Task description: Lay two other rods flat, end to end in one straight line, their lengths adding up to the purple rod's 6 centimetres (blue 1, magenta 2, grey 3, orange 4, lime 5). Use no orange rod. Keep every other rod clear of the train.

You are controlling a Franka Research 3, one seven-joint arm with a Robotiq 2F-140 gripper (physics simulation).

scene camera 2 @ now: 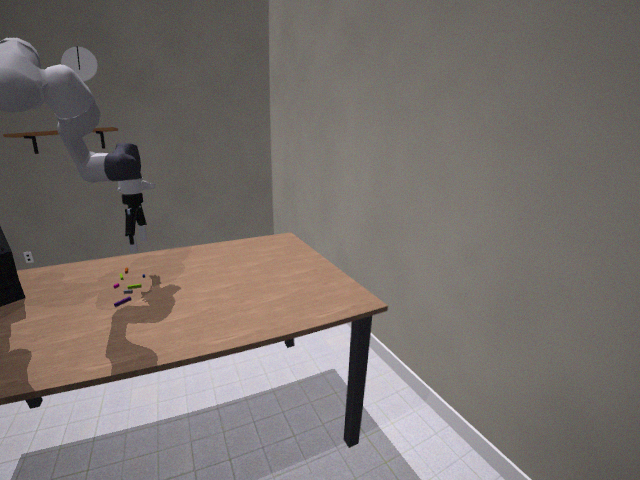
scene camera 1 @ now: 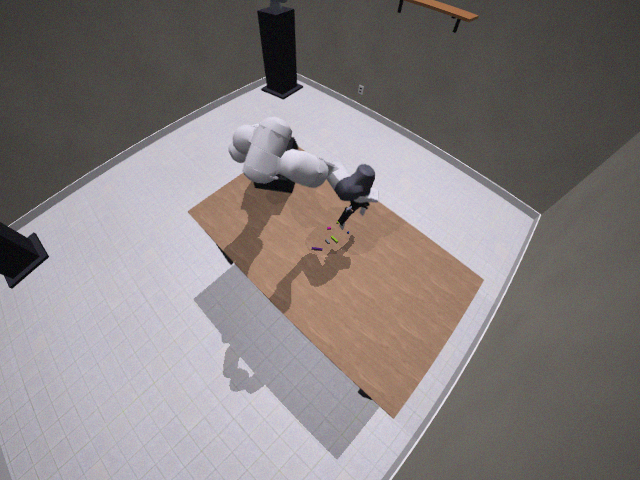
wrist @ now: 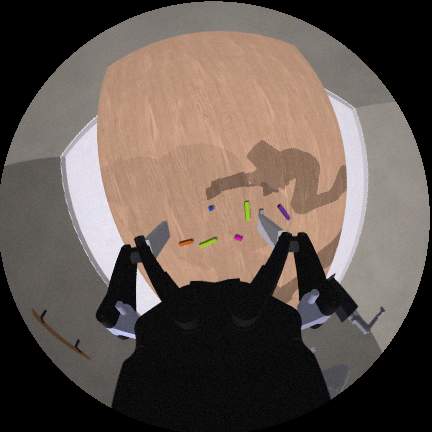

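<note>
My gripper (scene camera 1: 352, 218) (scene camera 2: 138, 241) (wrist: 212, 225) is open and empty, above the table. A purple rod (scene camera 1: 316, 249) (scene camera 2: 122, 301) (wrist: 284, 212) lies flat. A grey rod (scene camera 1: 327, 241) (scene camera 2: 128, 291) (wrist: 261, 211), partly hidden by a fingertip in the wrist view, lies between it and a lime rod (scene camera 1: 334, 239) (scene camera 2: 134, 286) (wrist: 247, 211). A small blue rod (scene camera 1: 347, 232) (scene camera 2: 143, 275) (wrist: 211, 208) lies apart. A magenta rod (scene camera 1: 328, 228) (scene camera 2: 116, 285) (wrist: 238, 238) lies near a second lime rod (scene camera 1: 338, 222) (scene camera 2: 121, 276) (wrist: 208, 242). The rods lie separately.
An orange rod (scene camera 2: 126, 270) (wrist: 186, 242) lies beside the second lime rod, with a gap between them. The wooden table (scene camera 1: 413, 310) (scene camera 2: 258, 273) (wrist: 200, 90) carries all the rods. The arm's shadow falls near the purple rod.
</note>
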